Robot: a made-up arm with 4 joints.
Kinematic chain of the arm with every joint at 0, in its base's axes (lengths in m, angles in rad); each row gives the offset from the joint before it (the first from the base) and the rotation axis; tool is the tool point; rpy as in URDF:
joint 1: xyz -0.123 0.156 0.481 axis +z
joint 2: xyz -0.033 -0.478 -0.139 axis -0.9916 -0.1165 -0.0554
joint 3: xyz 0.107 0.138 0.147 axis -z
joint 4: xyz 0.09 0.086 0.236 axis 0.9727 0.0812 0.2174
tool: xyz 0.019 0.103 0.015 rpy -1.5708 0 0
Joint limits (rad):
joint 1: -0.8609..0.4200
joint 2: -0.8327..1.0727
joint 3: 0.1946..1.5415
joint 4: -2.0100..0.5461
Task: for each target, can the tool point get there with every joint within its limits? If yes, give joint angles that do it. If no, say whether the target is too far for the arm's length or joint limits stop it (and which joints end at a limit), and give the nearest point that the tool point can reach.
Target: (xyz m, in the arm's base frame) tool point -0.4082 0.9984 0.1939
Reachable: no: joint limits stop it (at a limit: joint 1, joint 2, joint 3, joint 4) | nearest point 0.0376 0.2874 0.3410 | short by 0.852 m
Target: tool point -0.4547 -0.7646 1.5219
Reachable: no: too far | nearest point -0.3414 -0.4501 0.8370 | short by 0.762 m
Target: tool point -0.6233 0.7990 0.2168
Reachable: no: joint limits stop it (at a limit: joint 1, joint 2, joint 3, joint 4) | nearest point 0.0376 0.2874 0.3410 | short by 0.845 m
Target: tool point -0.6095 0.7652 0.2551
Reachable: no: joint limits stop it (at a limit: joint 1, joint 2, joint 3, joint 4) | nearest point 0.0376 0.2874 0.3410 | short by 0.809 m
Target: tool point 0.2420 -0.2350 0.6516
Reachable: yes | joints 0.2220 -0.2240 1.1209 -1.0799
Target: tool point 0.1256 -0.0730 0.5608
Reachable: yes | joints 0.0209 0.6711 1.1564 -1.1004
